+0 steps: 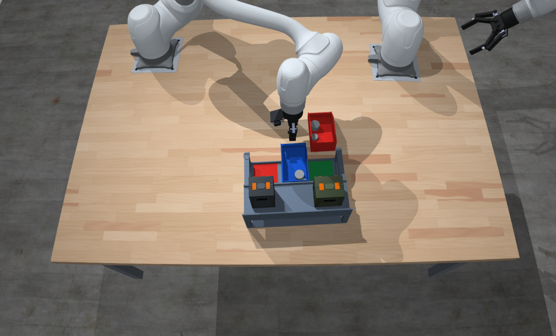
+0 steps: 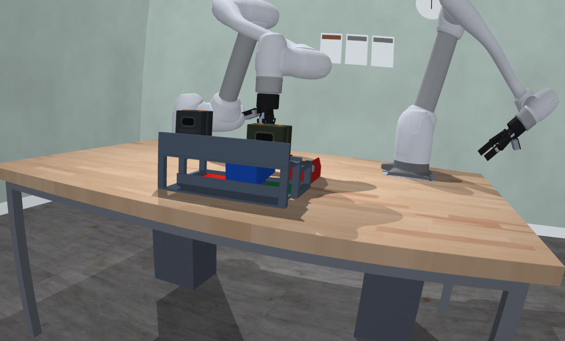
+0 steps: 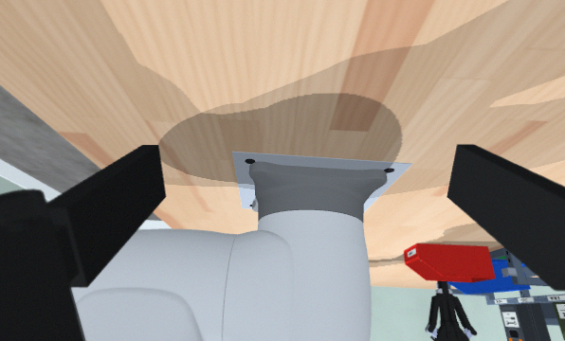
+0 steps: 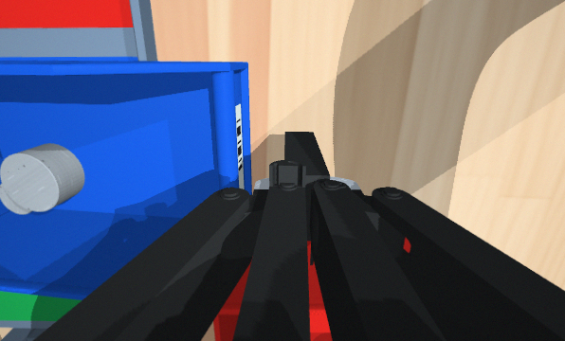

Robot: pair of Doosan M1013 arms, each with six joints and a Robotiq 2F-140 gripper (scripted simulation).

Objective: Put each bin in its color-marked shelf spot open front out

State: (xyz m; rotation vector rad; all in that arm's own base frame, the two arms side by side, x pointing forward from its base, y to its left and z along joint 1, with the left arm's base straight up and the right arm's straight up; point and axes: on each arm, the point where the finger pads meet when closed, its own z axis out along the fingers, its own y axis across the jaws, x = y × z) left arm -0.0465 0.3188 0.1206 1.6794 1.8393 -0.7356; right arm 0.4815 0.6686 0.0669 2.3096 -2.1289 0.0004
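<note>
Now: the blue bin 120 mm ahead of my right hand, 10 mm to the left of it and 10 mm below it. The rest, counted from my right hand: grey shelf: 210 mm ahead, 20 mm to the left; red bin: 120 mm to the left, 50 mm behind, 30 mm below.
</note>
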